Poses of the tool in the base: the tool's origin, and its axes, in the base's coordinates. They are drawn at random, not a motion.
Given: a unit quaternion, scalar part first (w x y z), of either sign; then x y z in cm.
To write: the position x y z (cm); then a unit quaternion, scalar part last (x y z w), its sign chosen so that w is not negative. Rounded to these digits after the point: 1 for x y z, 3 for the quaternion.
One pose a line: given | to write
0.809, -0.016, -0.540, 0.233, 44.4, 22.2, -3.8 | 44.4, 22.2, -3.8, -0.016, -0.540, 0.233, 0.809
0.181, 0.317, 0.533, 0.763, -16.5, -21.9, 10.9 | -16.5, -21.9, 10.9, 0.317, 0.533, 0.763, 0.181
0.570, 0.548, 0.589, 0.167, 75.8, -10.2, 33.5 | 75.8, -10.2, 33.5, 0.548, 0.589, 0.167, 0.570
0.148, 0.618, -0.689, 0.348, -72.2, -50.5, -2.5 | -72.2, -50.5, -2.5, 0.618, -0.689, 0.348, 0.148
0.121, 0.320, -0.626, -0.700, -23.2, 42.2, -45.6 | -23.2, 42.2, -45.6, 0.320, -0.626, -0.700, 0.121
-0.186, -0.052, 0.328, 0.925, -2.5, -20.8, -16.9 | -2.5, -20.8, -16.9, 0.052, -0.328, -0.925, 0.186
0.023, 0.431, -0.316, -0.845, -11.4, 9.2, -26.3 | -11.4, 9.2, -26.3, 0.431, -0.316, -0.845, 0.023
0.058, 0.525, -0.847, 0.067, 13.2, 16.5, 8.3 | 13.2, 16.5, 8.3, 0.525, -0.847, 0.067, 0.058
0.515, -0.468, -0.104, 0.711, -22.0, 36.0, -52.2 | -22.0, 36.0, -52.2, -0.468, -0.104, 0.711, 0.515
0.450, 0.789, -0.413, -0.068, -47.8, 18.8, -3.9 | -47.8, 18.8, -3.9, 0.789, -0.413, -0.068, 0.450
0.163, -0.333, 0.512, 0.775, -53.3, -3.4, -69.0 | -53.3, -3.4, -69.0, -0.333, 0.512, 0.775, 0.163
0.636, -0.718, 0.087, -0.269, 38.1, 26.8, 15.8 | 38.1, 26.8, 15.8, -0.718, 0.087, -0.269, 0.636
